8 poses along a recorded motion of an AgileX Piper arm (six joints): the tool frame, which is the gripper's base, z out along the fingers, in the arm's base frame.
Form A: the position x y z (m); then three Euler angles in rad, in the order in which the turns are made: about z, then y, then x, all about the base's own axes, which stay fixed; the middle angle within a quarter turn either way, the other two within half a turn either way.
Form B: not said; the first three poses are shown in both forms.
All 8 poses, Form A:
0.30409 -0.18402 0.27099 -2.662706 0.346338 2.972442
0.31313 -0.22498 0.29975 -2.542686 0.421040 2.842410
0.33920 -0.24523 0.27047 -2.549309 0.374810 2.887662
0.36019 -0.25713 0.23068 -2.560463 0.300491 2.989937
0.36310 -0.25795 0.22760 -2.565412 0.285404 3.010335
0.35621 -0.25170 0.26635 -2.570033 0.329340 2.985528
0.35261 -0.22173 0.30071 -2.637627 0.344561 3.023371
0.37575 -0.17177 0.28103 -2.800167 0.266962 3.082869
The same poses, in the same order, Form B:
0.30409 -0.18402 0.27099 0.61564 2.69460 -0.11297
0.31313 -0.22498 0.29975 0.69912 2.55333 -0.21425
0.33920 -0.24523 0.27047 0.72687 2.60669 -0.18060
0.36019 -0.25713 0.23068 0.77402 2.70126 -0.08266
0.36310 -0.25795 0.22760 0.77858 2.72146 -0.06282
0.35621 -0.25170 0.26635 0.74941 2.67876 -0.07836
0.35261 -0.22173 0.30071 0.66509 2.69810 -0.03870
0.37575 -0.17177 0.28103 0.47618 2.82882 -0.01759

